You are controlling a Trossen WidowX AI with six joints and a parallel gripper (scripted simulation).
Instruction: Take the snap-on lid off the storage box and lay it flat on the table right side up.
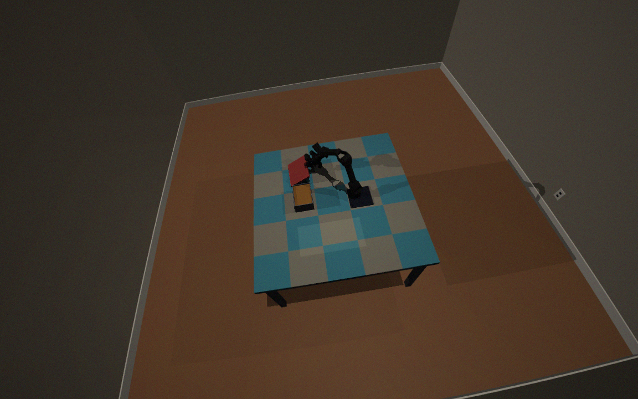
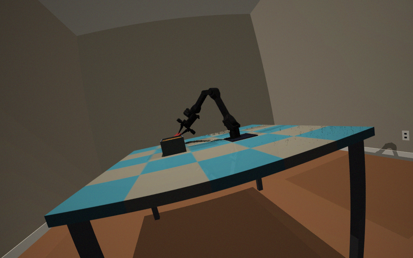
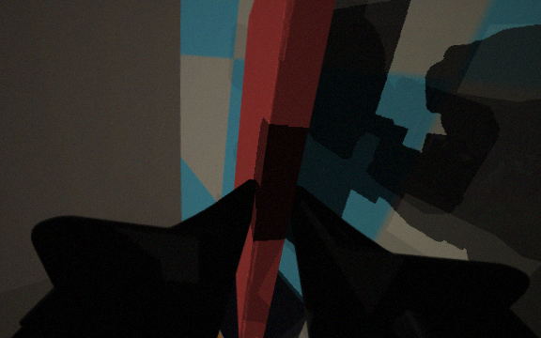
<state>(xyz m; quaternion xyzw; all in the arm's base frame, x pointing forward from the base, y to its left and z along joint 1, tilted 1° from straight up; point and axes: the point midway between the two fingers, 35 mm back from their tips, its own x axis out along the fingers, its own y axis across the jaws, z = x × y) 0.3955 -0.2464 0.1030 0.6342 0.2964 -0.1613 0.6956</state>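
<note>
Now: gripper tip 70 mm short of the red lid, 20 mm to the right of it and 30 mm above it. Also, from my gripper tip: storage box: 10 mm ahead, 290 mm to the left, 40 mm below.
</note>
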